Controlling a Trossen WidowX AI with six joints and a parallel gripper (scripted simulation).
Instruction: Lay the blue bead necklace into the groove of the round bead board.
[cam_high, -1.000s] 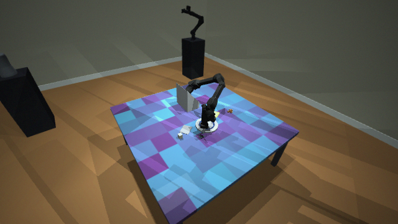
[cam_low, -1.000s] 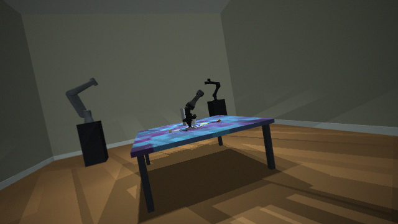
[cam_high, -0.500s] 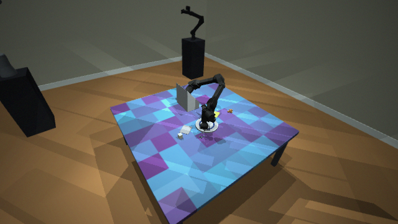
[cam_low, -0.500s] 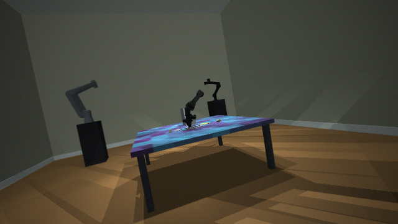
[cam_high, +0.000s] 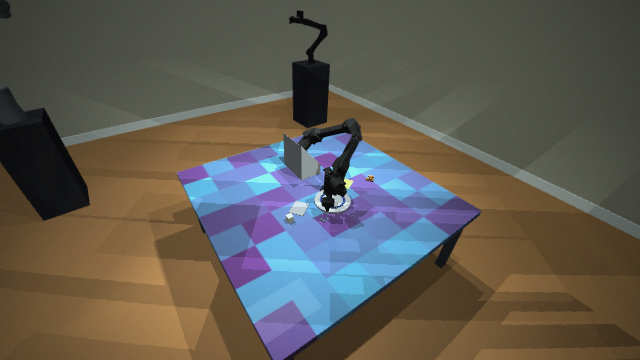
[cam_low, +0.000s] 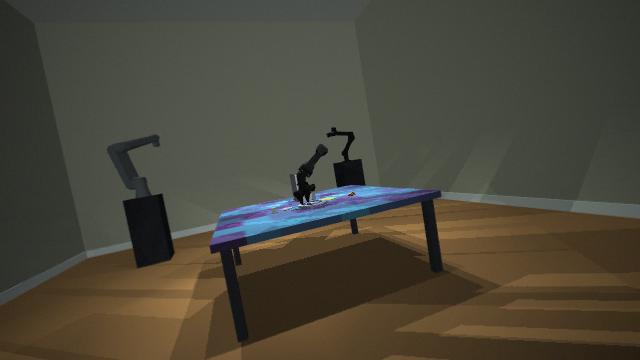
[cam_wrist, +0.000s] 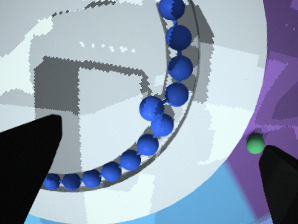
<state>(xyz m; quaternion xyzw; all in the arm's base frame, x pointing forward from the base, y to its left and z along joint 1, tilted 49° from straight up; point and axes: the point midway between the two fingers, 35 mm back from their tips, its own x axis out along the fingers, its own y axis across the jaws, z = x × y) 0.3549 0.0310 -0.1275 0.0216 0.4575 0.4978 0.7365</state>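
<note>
The round white bead board is 60 mm to the left of my gripper tip, 30 mm behind it and 10 mm below it. Round my gripper tip: cream cube 210 mm to the right, 50 mm behind; yellow patch 220 mm to the left, 130 mm behind, 20 mm below; flat grey square 120 mm to the right, 90 mm behind, 20 mm below.
</note>
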